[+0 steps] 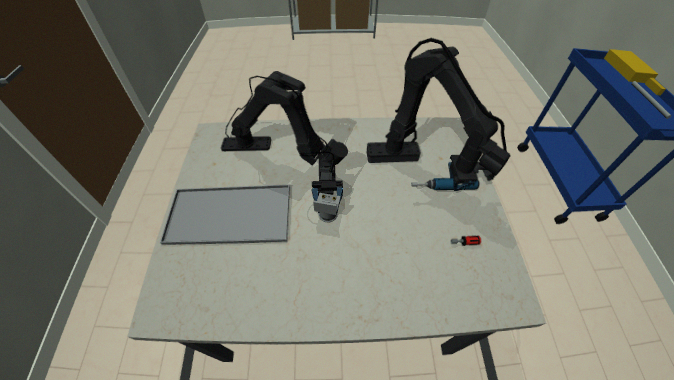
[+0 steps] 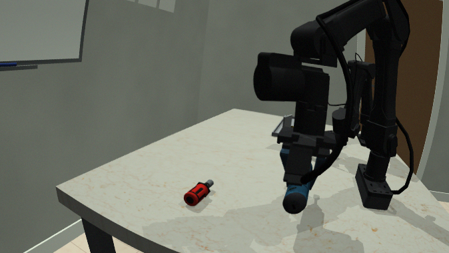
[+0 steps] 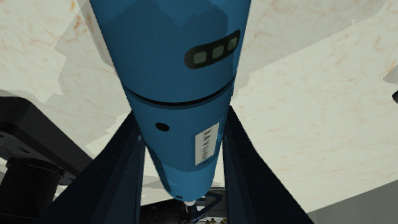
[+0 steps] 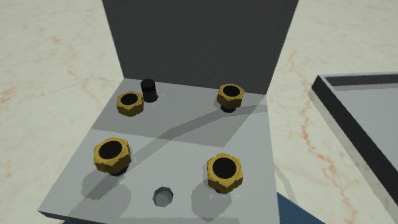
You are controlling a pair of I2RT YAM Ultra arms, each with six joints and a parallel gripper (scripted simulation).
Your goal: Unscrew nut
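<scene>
Now: the joint module 10 mm above my right hand. From my right hand the other things lie so: grey bracket (50 mm above); then red-handled hand driver (450 mm to the left, 70 mm ahead, 10 mm below); then shallow grey tray (340 mm to the right, 40 mm ahead, 20 mm below).
</scene>
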